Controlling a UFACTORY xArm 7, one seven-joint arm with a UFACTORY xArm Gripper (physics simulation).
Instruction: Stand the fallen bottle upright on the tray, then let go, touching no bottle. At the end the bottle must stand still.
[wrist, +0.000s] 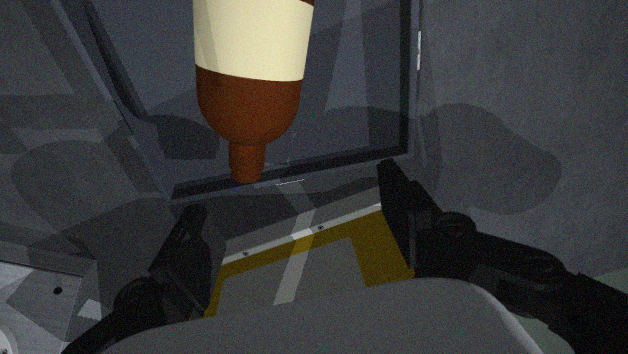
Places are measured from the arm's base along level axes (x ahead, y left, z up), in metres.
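Pixels of known places: gripper, fingertip midpoint: (295, 206).
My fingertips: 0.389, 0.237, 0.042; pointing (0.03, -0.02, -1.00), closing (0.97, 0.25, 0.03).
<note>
Ahead of a thing's pixels: the offset from my fingertips to its top centre, as dx, dy, dz. "*": to the spot under its first point.
The brown bottle @(-0.029, +0.040, -0.057) (250, 55) with a cream label shows at the top centre of the wrist view. It appears tipped over, its narrow neck pointing down the view and overlapping the near rim of the dark tray @(* +0.054, -0.038, -0.118) (345, 161). Its base is cut off by the top edge. My gripper (295, 206) is open, with one black finger at the lower left and one at the right. The neck end shows close above the gap between the fingertips, nearer the left one, and nothing is between the fingers.
A grey and yellow box-like object @(* +0.074, -0.103, -0.059) (372, 250) with a pale edge shows beyond the fingers, below the tray rim in the view. A light grey metal-like surface (40, 305) is at the lower left. Dark shadows fall over the tray and the grey surface to the right.
</note>
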